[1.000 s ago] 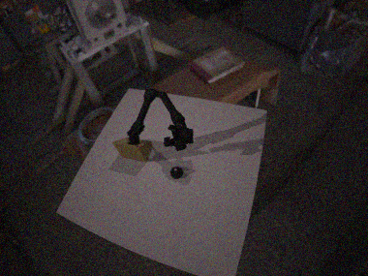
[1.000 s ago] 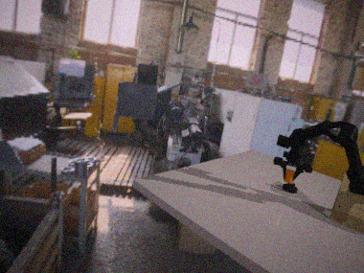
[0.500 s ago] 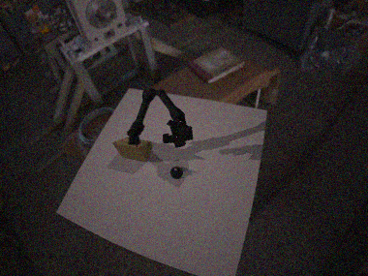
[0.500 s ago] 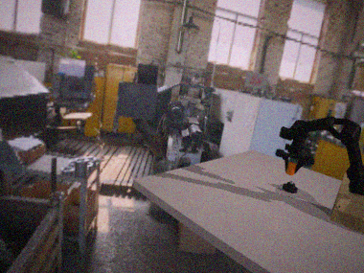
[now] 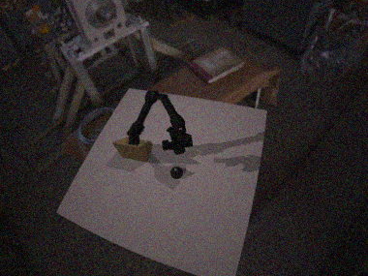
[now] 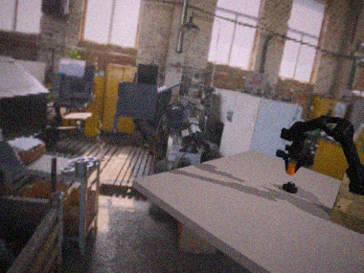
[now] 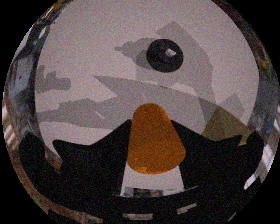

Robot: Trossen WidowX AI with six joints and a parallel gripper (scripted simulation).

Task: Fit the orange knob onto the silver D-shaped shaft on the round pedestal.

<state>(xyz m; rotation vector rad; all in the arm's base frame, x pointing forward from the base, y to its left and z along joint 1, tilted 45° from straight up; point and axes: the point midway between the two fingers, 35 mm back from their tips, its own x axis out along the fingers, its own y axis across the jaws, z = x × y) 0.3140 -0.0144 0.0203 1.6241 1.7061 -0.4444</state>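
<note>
Right now the round dark pedestal is 100 mm to the right of my gripper tip, 100 mm below it and 10 mm behind it. Round my gripper tip: orange knob: 30 mm above.
</note>
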